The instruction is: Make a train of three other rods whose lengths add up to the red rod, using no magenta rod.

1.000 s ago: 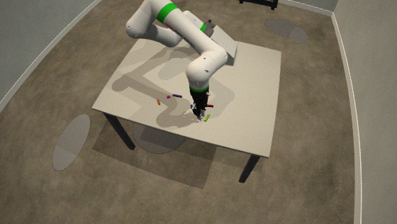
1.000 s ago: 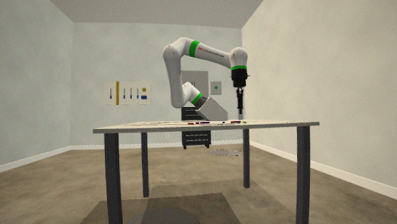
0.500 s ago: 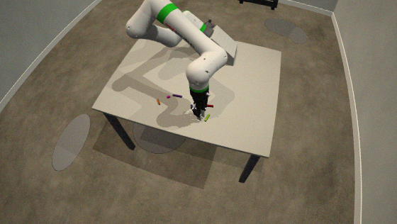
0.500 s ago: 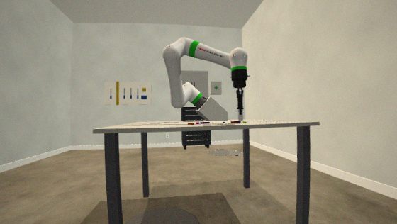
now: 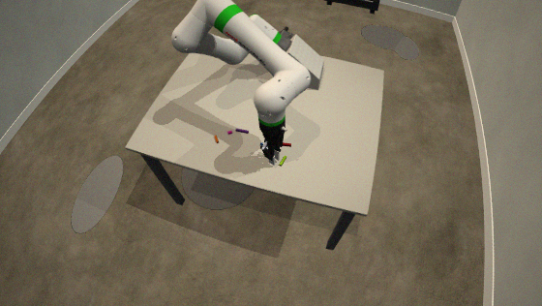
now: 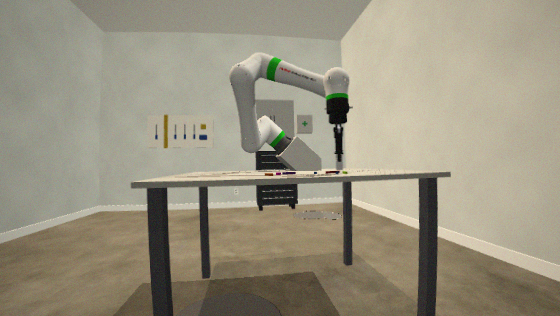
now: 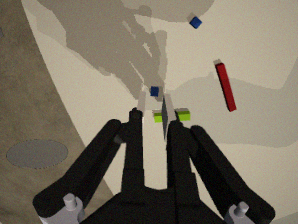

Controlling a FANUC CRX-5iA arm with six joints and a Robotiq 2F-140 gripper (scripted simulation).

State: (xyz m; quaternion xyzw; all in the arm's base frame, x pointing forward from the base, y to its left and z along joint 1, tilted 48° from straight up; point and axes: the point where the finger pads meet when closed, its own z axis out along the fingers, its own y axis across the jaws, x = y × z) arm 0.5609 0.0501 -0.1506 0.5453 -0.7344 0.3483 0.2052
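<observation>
Right now the lime rod is 2 cm behind my hand, 3 cm to the left of it and 5 cm below it. The rest, counted from my hand: magenta rod (9 cm behind, 25 cm to the right, 5 cm below); purple rod (11 cm behind, 20 cm to the right, 5 cm below); red rod (10 cm behind, 1 cm to the left, 5 cm below).
</observation>
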